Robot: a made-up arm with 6 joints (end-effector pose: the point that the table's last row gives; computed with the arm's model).
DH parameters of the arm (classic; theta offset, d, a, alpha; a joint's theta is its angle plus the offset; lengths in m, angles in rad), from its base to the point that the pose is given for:
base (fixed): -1.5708 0.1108 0 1.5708
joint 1: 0 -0.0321 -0.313 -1.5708
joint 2: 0 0.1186 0.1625 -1.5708
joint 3: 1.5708 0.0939 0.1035 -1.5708
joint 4: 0 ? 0.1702 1.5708
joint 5: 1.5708 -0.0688 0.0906 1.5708
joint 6: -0.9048 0 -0.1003 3.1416
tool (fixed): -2.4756 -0.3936 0 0
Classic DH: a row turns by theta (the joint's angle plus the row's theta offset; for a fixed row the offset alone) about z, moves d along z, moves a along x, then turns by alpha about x.
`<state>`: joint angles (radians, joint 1 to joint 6).
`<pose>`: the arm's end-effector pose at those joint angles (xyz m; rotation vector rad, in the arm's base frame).
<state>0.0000 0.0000 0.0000 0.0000 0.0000 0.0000</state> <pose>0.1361 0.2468 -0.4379 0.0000 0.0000 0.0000</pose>
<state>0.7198 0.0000 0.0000 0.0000 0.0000 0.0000</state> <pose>0.1361 -0.1761 -0.4645 -0.7198 0.0000 0.0000</pose>
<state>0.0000 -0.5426 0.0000 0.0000 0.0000 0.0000</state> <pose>0.0870 0.2027 -0.4379 0.0000 0.0000 -0.5426</pose>
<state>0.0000 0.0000 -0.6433 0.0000 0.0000 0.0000</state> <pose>0.1361 -0.1727 -0.3623 -0.6433 0.0000 0.0000</pose>
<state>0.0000 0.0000 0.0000 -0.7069 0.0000 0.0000</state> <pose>0.4998 0.2468 -0.2963 0.0000 -0.7069 0.0000</pose>
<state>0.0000 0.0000 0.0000 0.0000 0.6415 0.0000</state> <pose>0.1361 0.4767 -0.3425 0.6415 0.0000 0.0000</pose>
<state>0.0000 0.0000 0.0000 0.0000 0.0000 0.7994</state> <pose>0.0677 0.2091 -0.4379 0.0000 0.0000 -0.7994</pose>
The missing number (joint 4, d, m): 0.0677
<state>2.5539 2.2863 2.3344 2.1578 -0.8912 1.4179</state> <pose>0.2803 -0.3461 0.1319 -0.0965 -3.0132 0.0668</pose>
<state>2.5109 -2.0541 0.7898 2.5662 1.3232 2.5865</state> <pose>0.0358 0.2021 -0.4181 -0.7864 -1.0798 2.6393</pose>
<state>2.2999 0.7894 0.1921 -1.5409 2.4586 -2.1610</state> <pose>-0.1060 -0.1492 -0.0511 2.1096 -0.1804 2.1235</pose>
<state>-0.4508 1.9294 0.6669 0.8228 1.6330 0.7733</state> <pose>-0.2321 0.0191 0.4222 -0.1654 2.1350 0.6144</pose>
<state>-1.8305 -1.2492 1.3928 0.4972 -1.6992 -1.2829</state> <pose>0.1353 0.1742 0.5406 1.6897 -0.2783 0.6299</pose>
